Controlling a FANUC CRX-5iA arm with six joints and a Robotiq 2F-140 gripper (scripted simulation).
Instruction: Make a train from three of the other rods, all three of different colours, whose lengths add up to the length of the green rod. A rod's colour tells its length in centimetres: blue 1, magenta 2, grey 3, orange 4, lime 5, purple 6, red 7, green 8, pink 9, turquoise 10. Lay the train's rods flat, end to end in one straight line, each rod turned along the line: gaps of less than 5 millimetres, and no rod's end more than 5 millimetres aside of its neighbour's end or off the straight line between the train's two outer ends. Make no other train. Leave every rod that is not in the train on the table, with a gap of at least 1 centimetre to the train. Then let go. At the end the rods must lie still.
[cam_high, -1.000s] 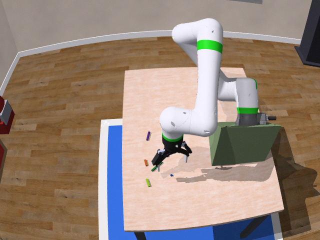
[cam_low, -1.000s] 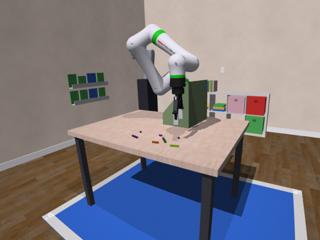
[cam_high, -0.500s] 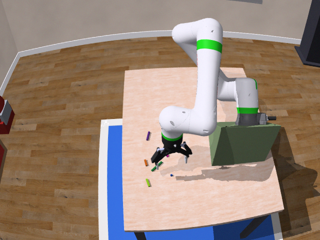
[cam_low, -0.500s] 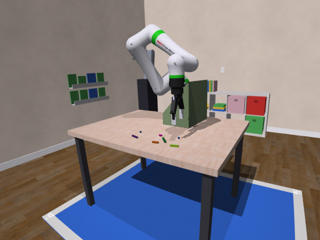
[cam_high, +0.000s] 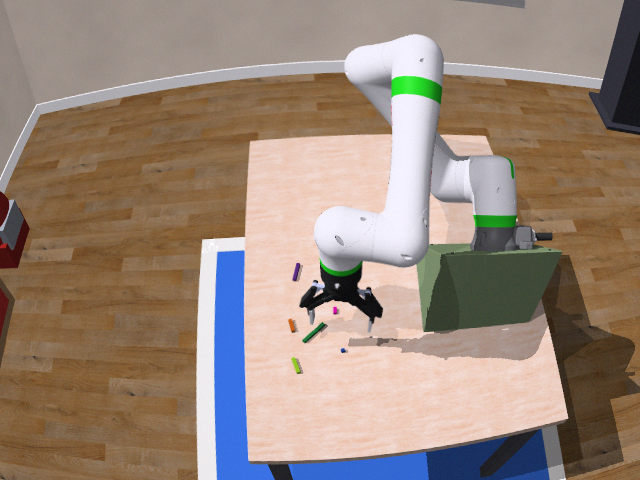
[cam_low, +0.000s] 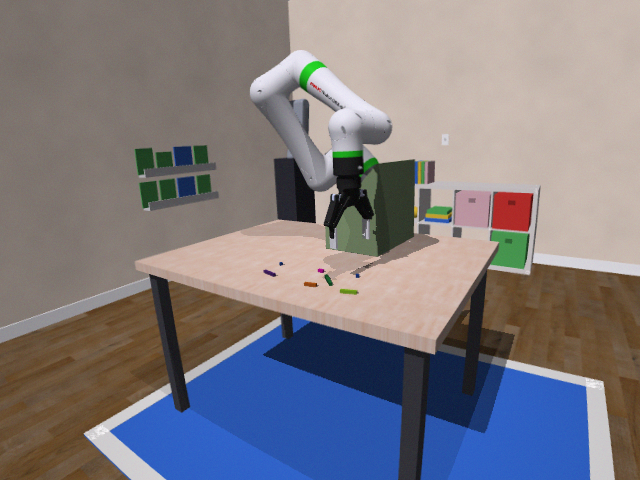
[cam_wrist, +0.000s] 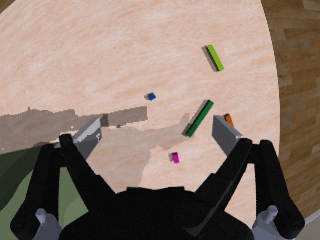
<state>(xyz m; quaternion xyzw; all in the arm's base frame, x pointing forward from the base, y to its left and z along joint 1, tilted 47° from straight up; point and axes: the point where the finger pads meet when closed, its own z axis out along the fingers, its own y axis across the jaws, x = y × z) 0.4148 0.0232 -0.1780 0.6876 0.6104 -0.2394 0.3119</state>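
The magenta rod lies 20 mm ahead of my hand, 110 mm to the right of it and 120 mm below it. From my hand the other things lie so: lime rod: 120 mm ahead, 70 mm to the left, 120 mm below; then orange rod: 140 mm ahead, 60 mm to the right, 120 mm below; then green rod: 80 mm ahead, 40 mm to the right, 120 mm below.
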